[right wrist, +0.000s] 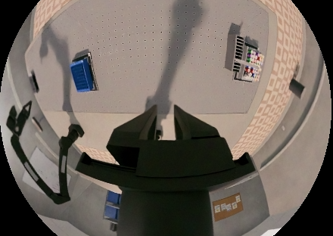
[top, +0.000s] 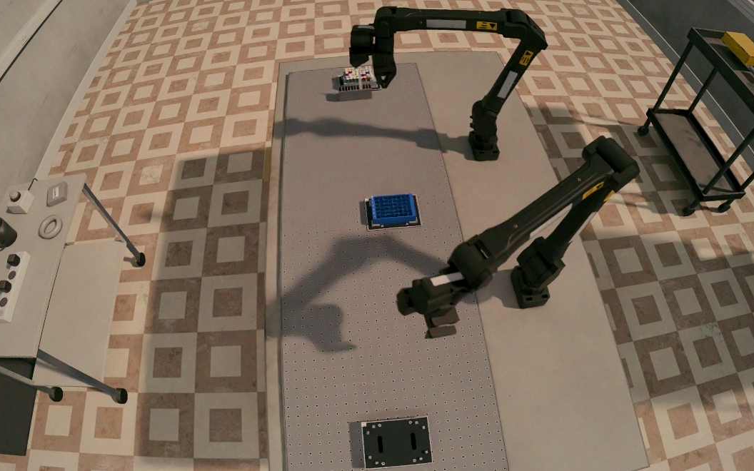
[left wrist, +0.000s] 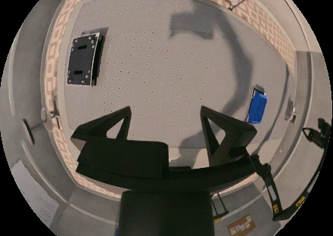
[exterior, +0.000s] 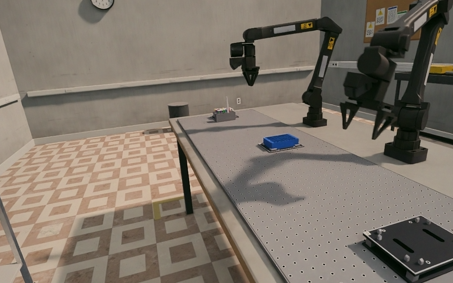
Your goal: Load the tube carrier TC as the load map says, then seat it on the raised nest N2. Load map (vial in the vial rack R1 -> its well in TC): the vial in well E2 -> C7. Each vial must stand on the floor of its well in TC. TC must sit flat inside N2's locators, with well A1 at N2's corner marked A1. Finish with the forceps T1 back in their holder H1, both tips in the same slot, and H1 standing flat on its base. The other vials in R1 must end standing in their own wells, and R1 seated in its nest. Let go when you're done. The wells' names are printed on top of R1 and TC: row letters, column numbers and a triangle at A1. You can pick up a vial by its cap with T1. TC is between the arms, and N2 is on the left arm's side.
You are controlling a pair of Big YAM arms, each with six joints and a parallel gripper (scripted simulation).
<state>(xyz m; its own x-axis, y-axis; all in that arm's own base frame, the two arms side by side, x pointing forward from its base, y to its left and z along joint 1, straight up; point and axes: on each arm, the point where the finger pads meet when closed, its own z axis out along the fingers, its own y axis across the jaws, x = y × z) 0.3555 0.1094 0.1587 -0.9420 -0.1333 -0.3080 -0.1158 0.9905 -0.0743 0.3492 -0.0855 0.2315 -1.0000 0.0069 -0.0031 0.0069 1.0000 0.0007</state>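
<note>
The forceps T1 is 6 cm ahead of my right hand, 23 cm to the right of it and 17 cm below it. Also, from my right hand: nest N2 (9 cm ahead, 103 cm to the left, 21 cm below).
</note>
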